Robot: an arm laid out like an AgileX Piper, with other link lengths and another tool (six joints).
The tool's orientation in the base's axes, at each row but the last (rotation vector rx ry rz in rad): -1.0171, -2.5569, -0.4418; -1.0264, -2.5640, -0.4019; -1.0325, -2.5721, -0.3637; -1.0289, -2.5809, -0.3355; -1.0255, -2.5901, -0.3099; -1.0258, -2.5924, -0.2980; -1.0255, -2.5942, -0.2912; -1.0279, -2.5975, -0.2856; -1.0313, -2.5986, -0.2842
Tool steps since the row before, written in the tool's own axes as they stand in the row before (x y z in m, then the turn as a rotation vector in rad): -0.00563, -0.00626, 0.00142, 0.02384, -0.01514, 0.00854; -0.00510, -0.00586, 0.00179, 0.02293, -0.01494, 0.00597; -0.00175, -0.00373, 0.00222, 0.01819, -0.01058, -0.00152; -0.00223, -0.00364, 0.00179, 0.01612, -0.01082, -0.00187; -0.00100, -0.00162, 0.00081, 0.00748, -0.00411, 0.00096; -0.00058, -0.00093, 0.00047, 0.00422, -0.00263, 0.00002; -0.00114, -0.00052, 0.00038, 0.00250, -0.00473, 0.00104; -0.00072, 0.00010, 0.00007, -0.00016, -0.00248, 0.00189; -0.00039, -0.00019, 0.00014, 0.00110, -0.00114, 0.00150
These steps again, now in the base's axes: -0.00087, -0.00710, -0.00466, -0.02862, 0.00715, 0.00033; -0.00106, -0.00649, -0.00451, -0.02732, 0.00575, 0.00228; -0.00193, -0.00290, -0.00312, -0.01941, 0.00322, 0.00762; -0.00143, -0.00336, -0.00285, -0.01809, 0.00165, 0.00710; -0.00063, -0.00152, -0.00126, -0.00818, 0.00200, 0.00169; -0.00036, -0.00088, -0.00072, -0.00471, 0.00074, 0.00141; 0.00033, -0.00097, -0.00082, -0.00522, -0.00152, -0.00032; 0.00055, -0.00036, -0.00033, -0.00204, -0.00131, -0.00196; 0.00010, -0.00034, -0.00029, -0.00189, 0.00032, -0.00105
